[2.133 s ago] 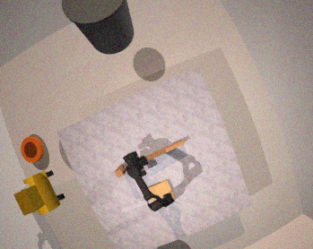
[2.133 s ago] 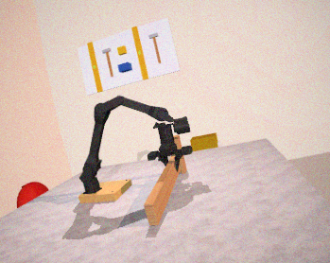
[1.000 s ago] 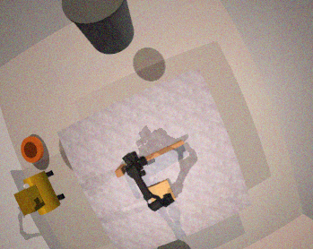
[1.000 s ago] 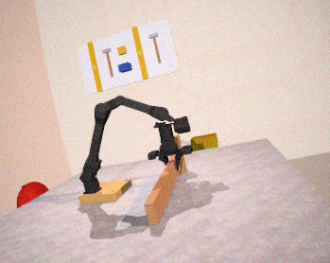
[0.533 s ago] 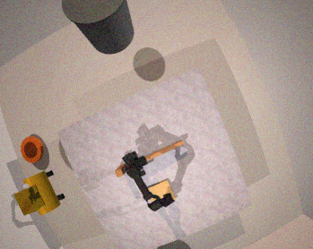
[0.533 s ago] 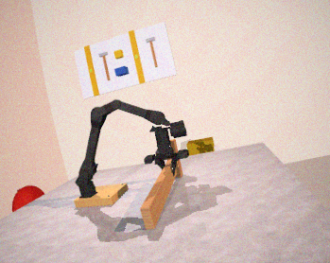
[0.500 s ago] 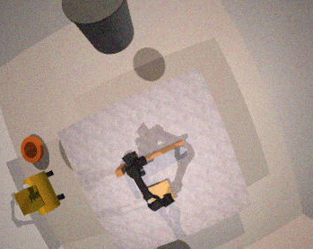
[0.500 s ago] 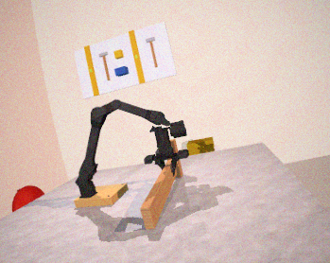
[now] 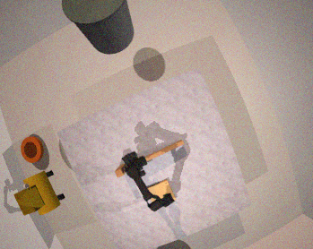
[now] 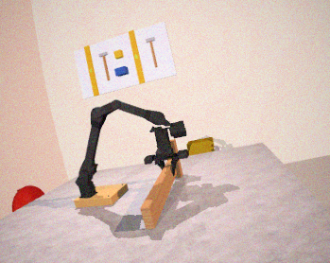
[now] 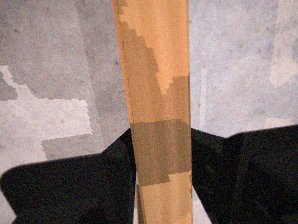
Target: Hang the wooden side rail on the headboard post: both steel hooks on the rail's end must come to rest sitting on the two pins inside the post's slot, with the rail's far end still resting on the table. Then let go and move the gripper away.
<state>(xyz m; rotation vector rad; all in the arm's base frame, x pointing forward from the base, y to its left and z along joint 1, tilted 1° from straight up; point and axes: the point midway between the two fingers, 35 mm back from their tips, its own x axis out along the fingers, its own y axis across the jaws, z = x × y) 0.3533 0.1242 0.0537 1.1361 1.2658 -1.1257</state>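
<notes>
The wooden headboard post is 13 cm to the left of my gripper tip, 4 cm above it and 1 cm behind it.
</notes>
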